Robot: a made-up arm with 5 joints.
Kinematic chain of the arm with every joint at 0, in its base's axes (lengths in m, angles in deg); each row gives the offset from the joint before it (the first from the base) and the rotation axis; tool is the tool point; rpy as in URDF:
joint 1: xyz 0.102 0 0.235 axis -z
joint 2: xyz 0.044 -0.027 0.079 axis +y
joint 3: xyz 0.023 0 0.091 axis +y
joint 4: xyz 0.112 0 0.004 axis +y
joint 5: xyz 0.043 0.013 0 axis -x
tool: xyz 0 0 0 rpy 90 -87.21 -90
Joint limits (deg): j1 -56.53..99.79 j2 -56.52..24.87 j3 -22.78..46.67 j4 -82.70..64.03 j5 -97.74..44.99
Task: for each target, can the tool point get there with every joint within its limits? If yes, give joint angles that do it. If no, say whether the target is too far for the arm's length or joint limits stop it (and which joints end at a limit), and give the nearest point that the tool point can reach.
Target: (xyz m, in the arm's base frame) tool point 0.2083 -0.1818 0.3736
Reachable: yes | joints 55.86 -5.19 18.64 1.26 -32.25
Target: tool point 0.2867 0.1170 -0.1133
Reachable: no: too far | nearest point 0.2296 0.0809 0.2397 | short by 0.359 m
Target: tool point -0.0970 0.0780 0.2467
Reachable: no: joint limits stop it (at a limit: joint 1, joint 2, joint 3, joint 4) | nearest point 0.0692 -0.1077 0.2518 | short by 0.249 m
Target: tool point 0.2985 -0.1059 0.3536
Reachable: yes | joints 24.73 7.82 20.30 -30.63 -41.62
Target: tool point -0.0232 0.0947 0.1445
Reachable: no: joint limits stop it (at a limit: joint 1, joint 2, joint 3) | nearest point 0.1758 0.0862 0.2510 | short by 0.226 m
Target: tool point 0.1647 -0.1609 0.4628
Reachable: yes | joints 64.07 -23.31 8.80 -19.75 -31.80
